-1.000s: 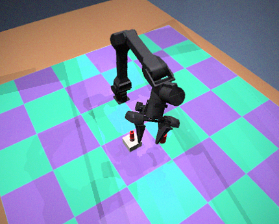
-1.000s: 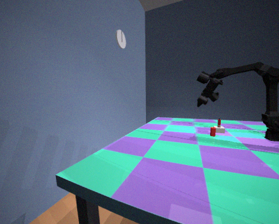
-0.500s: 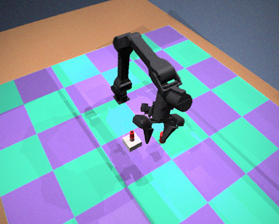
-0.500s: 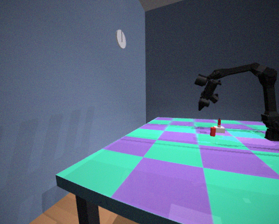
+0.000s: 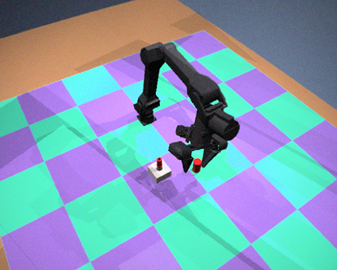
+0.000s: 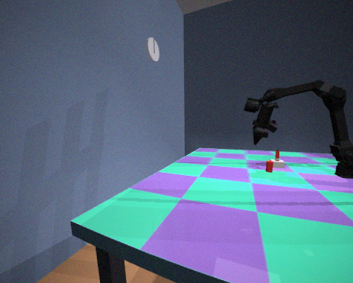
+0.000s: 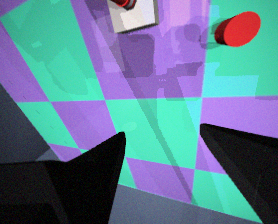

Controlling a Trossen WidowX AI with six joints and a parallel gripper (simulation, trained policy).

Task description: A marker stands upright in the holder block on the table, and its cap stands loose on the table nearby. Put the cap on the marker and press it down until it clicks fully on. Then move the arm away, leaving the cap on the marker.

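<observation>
The red cap lies 11 cm below my gripper tip, 7 cm to the left of it and 7 cm behind it. Also, from my gripper tip: white holder block 12 cm below, 12 cm behind, 5 cm to the right.
</observation>
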